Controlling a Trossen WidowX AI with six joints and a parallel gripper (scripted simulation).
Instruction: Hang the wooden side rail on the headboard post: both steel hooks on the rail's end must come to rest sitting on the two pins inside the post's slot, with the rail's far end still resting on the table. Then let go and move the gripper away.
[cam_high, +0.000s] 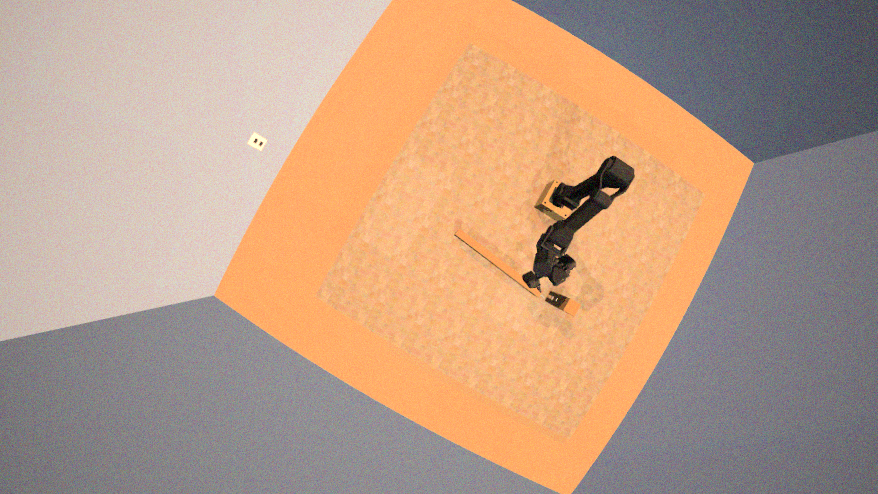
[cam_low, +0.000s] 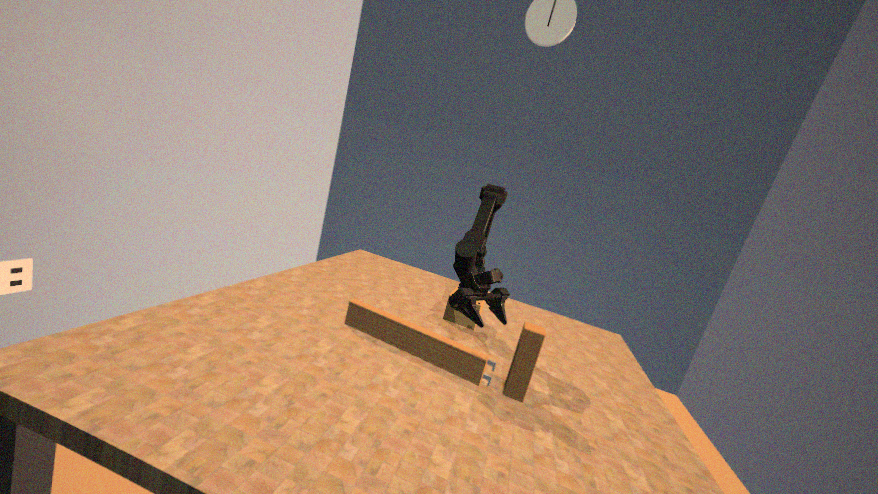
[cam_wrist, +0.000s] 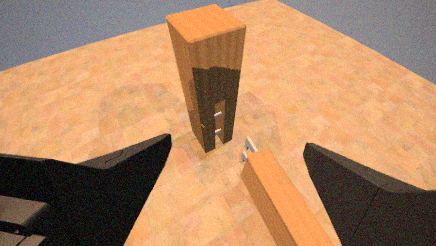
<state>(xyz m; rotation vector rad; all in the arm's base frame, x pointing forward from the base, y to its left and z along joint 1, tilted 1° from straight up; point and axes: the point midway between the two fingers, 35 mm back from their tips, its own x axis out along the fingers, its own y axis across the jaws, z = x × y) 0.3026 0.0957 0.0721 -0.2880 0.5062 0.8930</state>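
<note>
My gripper tip is now 9 cm to the right of the headboard post, 6 cm above it and 3 cm short of it.
</note>
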